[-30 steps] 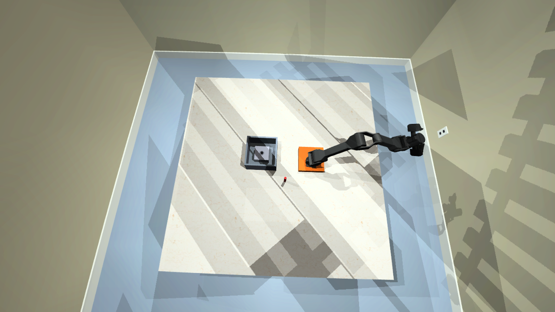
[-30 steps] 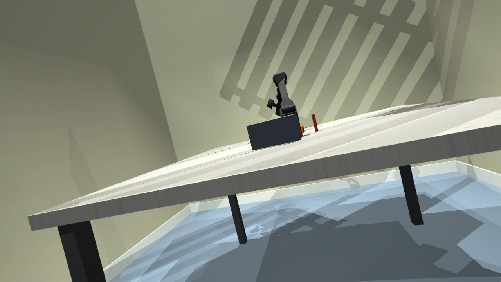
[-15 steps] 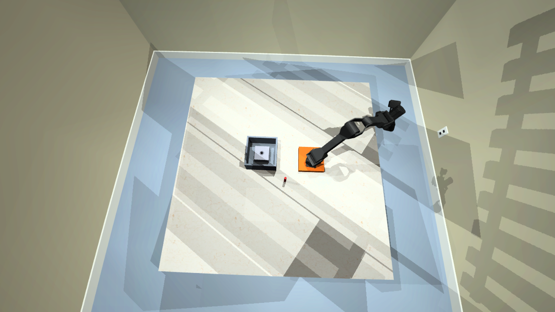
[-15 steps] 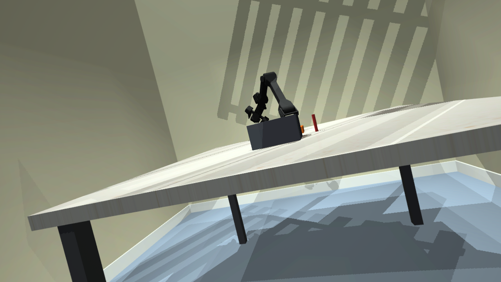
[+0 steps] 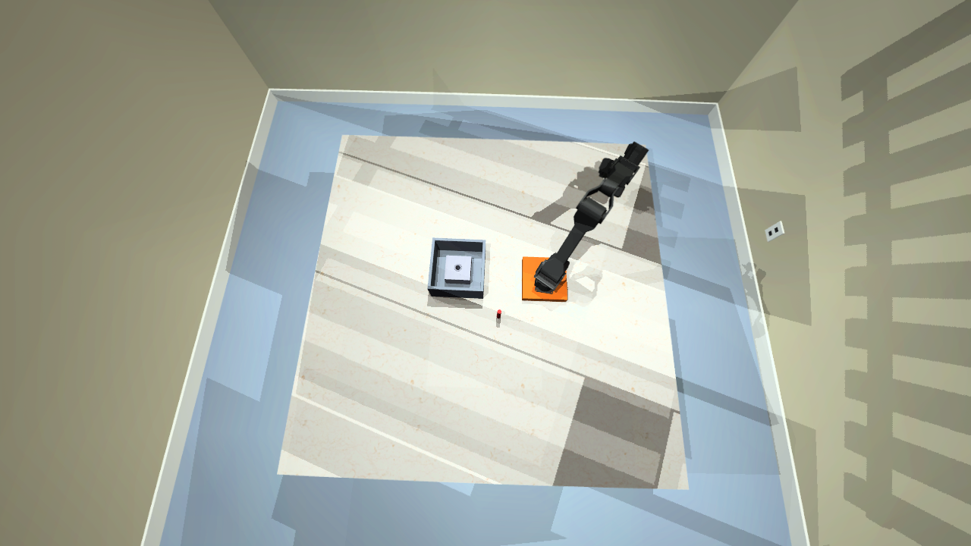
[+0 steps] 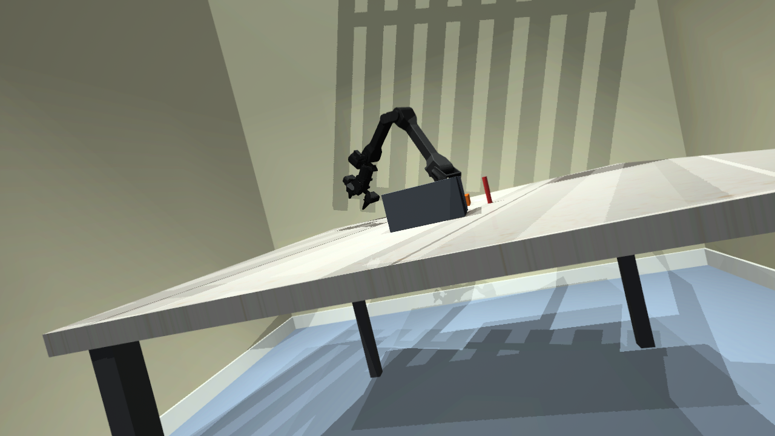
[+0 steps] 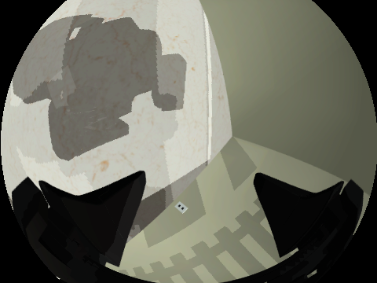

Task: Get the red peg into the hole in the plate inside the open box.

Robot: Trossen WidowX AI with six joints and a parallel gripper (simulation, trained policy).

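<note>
My gripper tip is 39 cm short of the red peg, 63 cm to the right of it and 5 cm above it. The rest, counted from my gripper tip: dark box 56 cm ahead, 49 cm to the left, 7 cm below; then light grey plate 56 cm ahead, 49 cm to the left, 5 cm below.
</note>
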